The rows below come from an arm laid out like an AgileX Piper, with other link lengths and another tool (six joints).
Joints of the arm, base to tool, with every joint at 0 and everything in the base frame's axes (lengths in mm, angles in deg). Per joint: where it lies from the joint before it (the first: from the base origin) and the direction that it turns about. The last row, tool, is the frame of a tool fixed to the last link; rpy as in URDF.
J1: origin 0 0 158.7 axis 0 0 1
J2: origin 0 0 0 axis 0 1 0
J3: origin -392.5 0 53.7 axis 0 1 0
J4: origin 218.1 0 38.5 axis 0.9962 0 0.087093
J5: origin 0 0 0 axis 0 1 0
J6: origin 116 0 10.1 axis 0.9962 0 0.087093
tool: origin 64.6 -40 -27.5 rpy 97.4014 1.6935 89.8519
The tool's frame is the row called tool.
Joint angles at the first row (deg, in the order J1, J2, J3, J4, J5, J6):
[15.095 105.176 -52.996 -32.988 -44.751 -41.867]
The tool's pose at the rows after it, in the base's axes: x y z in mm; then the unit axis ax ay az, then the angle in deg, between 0 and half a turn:
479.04, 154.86, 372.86, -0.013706, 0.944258, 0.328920, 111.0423
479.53, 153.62, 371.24, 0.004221, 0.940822, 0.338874, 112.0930
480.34, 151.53, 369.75, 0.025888, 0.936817, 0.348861, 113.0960
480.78, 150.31, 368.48, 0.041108, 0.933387, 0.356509, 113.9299
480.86, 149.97, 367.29, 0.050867, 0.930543, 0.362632, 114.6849
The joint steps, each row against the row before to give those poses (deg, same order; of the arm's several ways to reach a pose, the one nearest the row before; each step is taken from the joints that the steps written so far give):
[0.001 0.000 0.001 0.087 -0.001 2.042]
[-0.001 -0.001 -0.001 0.273 0.001 2.031]
[0.000 0.001 0.000 0.703 0.000 1.966]
[0.001 0.000 0.000 0.375 0.000 1.578]
[0.000 -0.001 0.001 0.000 -0.001 1.369]

